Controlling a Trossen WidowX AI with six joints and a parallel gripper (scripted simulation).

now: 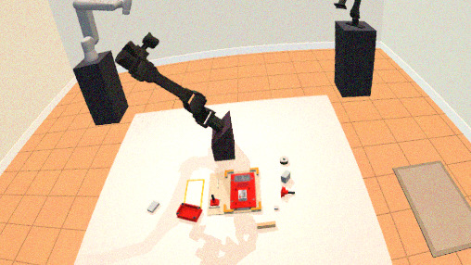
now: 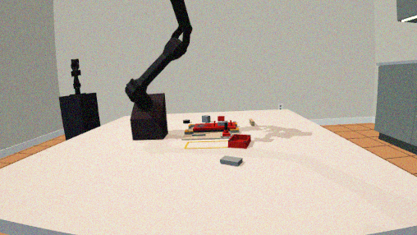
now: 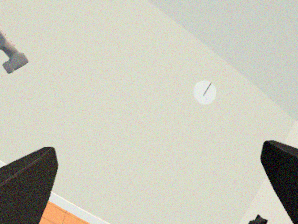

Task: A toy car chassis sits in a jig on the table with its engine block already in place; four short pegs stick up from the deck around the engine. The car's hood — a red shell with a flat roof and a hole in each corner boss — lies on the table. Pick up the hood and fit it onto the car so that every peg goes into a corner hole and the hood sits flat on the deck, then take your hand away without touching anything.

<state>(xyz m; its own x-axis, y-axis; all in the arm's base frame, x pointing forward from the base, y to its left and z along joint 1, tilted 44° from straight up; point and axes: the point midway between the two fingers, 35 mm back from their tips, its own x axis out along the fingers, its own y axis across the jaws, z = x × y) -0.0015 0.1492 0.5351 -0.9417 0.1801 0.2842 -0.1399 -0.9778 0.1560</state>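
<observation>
Now: the red hood 420 mm ahead of my gripper tip, 140 mm to the left of it and 640 mm below it. Also, from my gripper tip: orange-cornered jig (310 mm ahead, 340 mm to the left, 640 mm below); then wheel (130 mm ahead, 560 mm to the left, 640 mm below); then grey engine block (350 mm ahead, 370 mm to the left, 620 mm below).
</observation>
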